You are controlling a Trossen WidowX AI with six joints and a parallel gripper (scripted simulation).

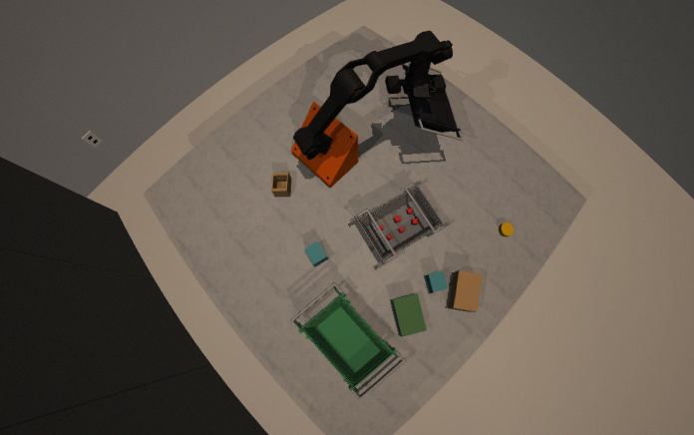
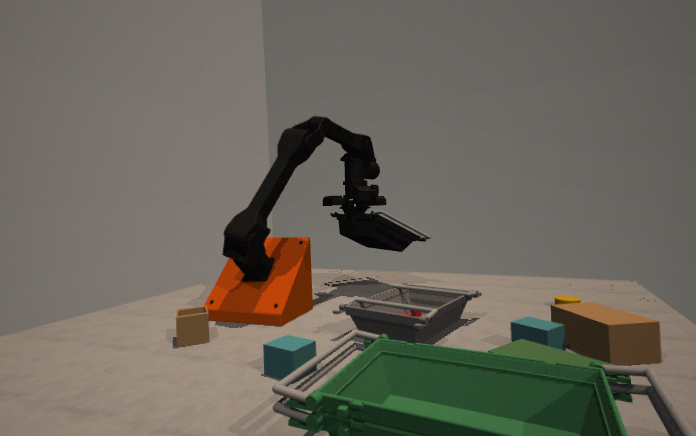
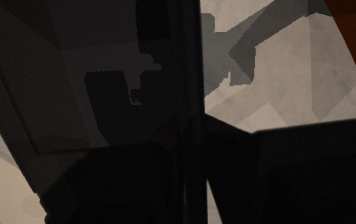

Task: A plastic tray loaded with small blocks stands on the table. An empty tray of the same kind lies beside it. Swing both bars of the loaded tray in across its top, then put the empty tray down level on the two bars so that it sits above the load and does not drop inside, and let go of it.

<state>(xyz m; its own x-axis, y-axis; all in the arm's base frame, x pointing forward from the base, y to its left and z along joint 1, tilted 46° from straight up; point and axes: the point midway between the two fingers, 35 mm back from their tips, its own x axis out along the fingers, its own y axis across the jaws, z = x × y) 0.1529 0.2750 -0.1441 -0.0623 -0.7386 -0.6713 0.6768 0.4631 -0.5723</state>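
The dark tray is 50 mm ahead of my gripper tip and 50 mm to the left of it. Round my gripper tip: small tan box (180 mm behind, 480 mm to the right, 160 mm below); yellow disc (530 mm ahead, 80 mm to the right, 170 mm below); tan block (530 mm ahead, 360 mm to the right, 150 mm below).
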